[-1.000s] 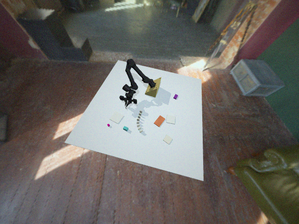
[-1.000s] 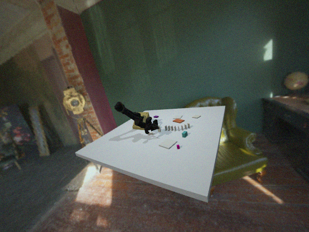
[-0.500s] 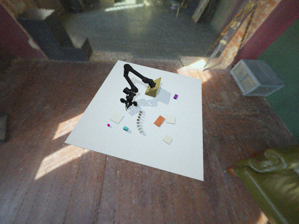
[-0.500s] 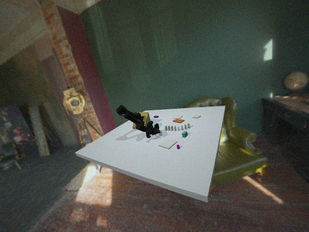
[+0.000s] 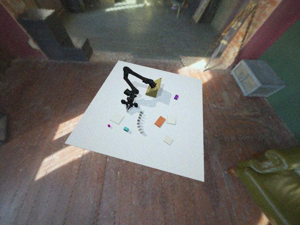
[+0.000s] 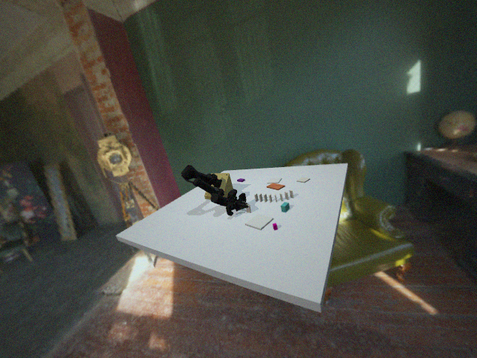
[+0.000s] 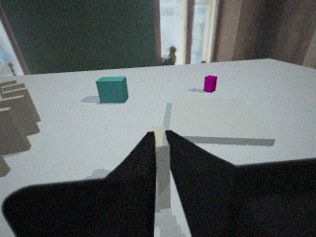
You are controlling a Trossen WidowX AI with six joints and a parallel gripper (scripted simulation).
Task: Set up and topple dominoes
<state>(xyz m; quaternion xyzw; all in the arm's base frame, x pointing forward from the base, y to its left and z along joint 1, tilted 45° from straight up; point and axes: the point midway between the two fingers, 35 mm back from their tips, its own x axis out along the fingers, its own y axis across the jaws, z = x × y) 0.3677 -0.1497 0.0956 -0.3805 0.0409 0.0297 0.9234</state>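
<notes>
My gripper tip is 11 cm short of the white tile, 7 cm to the left of it and 4 cm above it. From my gripper tip the other things lie so: magenta block 22 cm ahead, 10 cm to the right, 4 cm below; teal block 19 cm ahead, 8 cm to the left, 3 cm below; orange tile 38 cm to the left, 4 cm below, 3 cm behind.
</notes>
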